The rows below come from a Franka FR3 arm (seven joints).
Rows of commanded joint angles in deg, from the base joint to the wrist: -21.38, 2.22, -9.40, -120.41, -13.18, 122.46, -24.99; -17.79, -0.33, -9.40, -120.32, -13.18, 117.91, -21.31; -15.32, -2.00, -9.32, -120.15, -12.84, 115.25, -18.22; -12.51, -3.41, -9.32, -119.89, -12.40, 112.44, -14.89; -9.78, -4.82, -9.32, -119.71, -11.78, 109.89, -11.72; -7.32, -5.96, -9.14, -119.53, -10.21, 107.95, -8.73; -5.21, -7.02, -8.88, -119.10, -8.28, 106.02, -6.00; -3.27, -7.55, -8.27, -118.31, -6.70, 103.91, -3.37; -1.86, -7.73, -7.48, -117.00, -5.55, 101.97, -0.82; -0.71, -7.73, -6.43, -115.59, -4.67, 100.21, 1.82; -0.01, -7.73, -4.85, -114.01, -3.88, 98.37, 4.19; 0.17, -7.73, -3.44, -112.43, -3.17, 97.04, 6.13
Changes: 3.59, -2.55, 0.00, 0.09, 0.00, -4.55, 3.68; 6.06, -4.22, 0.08, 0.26, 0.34, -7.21, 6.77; 8.87, -5.63, 0.08, 0.52, 0.78, -10.02, 10.10; 11.60, -7.04, 0.08, 0.70, 1.40, -12.57, 13.27; 14.06, -8.18, 0.26, 0.88, 2.97, -14.51, 16.26; 16.17, -9.24, 0.52, 1.31, 4.90, -16.44, 18.99; 18.11, -9.77, 1.13, 2.10, 6.48, -18.55, 21.62; 19.52, -9.95, 1.92, 3.41, 7.63, -20.49, 24.17; 20.67, -9.95, 2.97, 4.82, 8.51, -22.25, 26.81; 21.37, -9.95, 4.55, 6.40, 9.30, -24.09, 29.18; 21.55, -9.95, 5.96, 7.98, 10.01, -25.42, 31.12
